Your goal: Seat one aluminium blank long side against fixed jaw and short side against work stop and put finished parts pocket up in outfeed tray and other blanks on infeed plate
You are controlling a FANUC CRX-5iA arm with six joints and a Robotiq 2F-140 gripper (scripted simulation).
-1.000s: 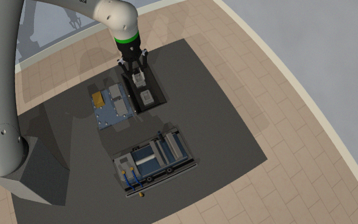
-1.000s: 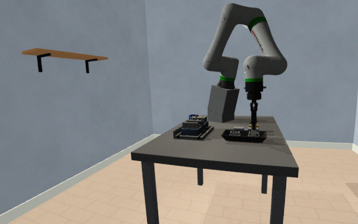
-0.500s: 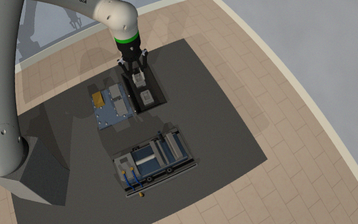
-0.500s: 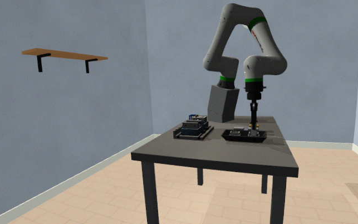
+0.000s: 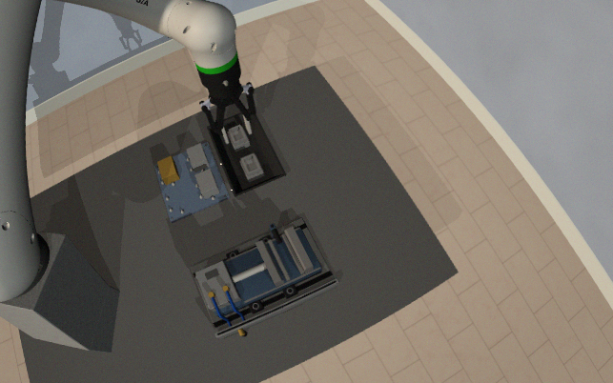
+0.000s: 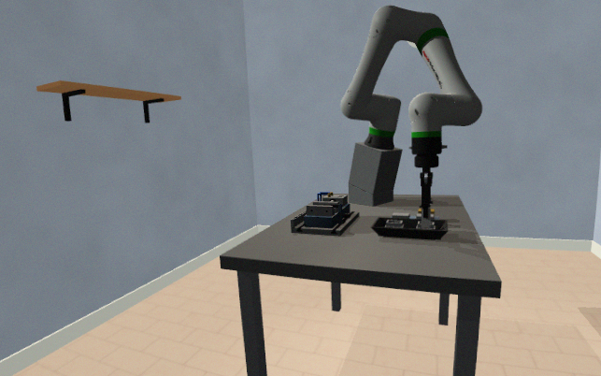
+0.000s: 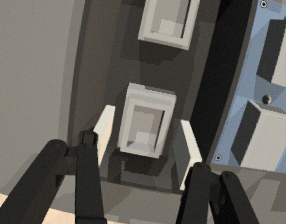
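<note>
The brass blank lies 210 mm behind my hand, 40 mm below it and 30 mm to the left of it. Also, from my hand: white rod: 350 mm to the right, 170 mm behind, 10 mm above; then vise: 350 mm to the right, 150 mm behind, 30 mm below.
</note>
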